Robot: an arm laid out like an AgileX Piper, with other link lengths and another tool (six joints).
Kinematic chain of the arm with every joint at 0, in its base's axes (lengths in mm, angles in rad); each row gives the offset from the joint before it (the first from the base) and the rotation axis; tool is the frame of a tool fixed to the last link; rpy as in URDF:
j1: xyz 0 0 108.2 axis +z
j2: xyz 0 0 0 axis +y
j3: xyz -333.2 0 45.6 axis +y
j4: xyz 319.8 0 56.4 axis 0.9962 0 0.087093
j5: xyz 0 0 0 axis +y
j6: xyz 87.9 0 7.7 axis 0.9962 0 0.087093
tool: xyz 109.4 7 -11.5 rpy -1.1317 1.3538 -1.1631
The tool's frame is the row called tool.
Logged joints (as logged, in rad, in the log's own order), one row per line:
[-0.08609 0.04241 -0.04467 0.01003 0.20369 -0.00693]
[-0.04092 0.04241 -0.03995 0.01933 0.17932 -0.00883]
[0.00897 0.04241 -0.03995 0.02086 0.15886 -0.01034]
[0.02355 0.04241 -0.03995 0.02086 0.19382 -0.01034]
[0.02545 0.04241 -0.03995 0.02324 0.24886 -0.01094]
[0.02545 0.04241 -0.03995 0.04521 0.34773 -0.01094]
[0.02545 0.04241 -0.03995 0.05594 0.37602 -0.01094]
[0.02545 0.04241 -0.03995 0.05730 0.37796 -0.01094]
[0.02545 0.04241 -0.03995 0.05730 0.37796 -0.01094]
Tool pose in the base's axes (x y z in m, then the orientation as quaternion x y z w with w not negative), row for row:
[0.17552 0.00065 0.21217 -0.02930 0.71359 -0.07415 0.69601]
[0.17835 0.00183 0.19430 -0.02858 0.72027 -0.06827 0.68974]
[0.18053 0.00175 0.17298 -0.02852 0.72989 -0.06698 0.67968]
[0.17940 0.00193 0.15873 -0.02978 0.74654 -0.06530 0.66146]
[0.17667 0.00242 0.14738 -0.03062 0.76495 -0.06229 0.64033]
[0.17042 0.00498 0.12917 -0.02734 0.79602 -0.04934 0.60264]
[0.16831 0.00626 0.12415 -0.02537 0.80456 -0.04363 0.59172]
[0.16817 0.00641 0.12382 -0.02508 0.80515 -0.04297 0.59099]
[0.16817 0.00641 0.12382 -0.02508 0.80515 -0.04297 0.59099]
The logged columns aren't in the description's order. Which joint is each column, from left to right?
Columns, left to right: j3, j6, j1, j4, j5, j2.
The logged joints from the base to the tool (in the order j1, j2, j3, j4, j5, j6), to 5 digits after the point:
[-0.04467 -0.00693 -0.08609 0.01003 0.20369 0.04241]
[-0.03995 -0.00883 -0.04092 0.01933 0.17932 0.04241]
[-0.03995 -0.01034 0.00897 0.02086 0.15886 0.04241]
[-0.03995 -0.01034 0.02355 0.02086 0.19382 0.04241]
[-0.03995 -0.01094 0.02545 0.02324 0.24886 0.04241]
[-0.03995 -0.01094 0.02545 0.04521 0.34773 0.04241]
[-0.03995 -0.01094 0.02545 0.05594 0.37602 0.04241]
[-0.03995 -0.01094 0.02545 0.05730 0.37796 0.04241]
[-0.03995 -0.01094 0.02545 0.05730 0.37796 0.04241]

